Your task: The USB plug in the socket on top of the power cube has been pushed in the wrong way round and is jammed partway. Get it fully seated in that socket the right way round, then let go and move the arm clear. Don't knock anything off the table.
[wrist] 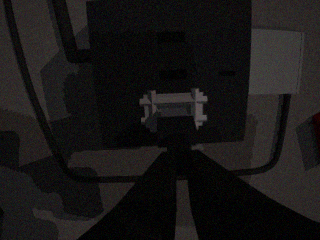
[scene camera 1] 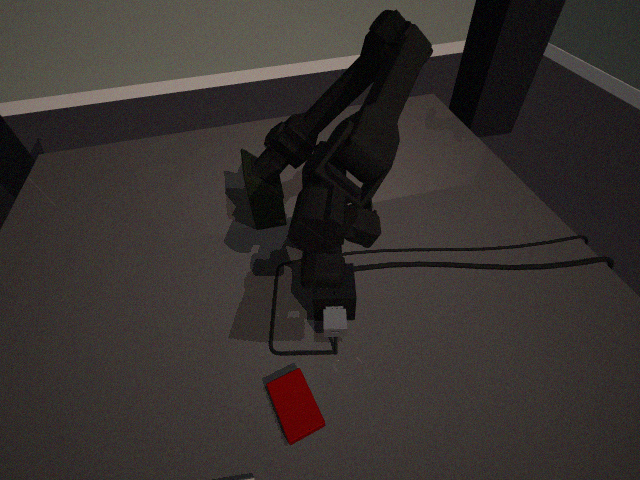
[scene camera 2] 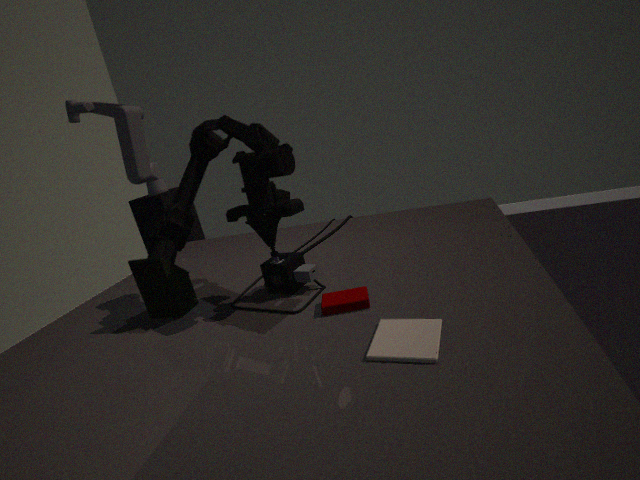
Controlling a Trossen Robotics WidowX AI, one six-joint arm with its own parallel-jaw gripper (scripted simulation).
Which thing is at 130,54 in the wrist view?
A dark power cube.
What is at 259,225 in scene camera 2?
My gripper.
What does my gripper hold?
A USB plug.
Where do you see a dark power cube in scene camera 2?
279,278
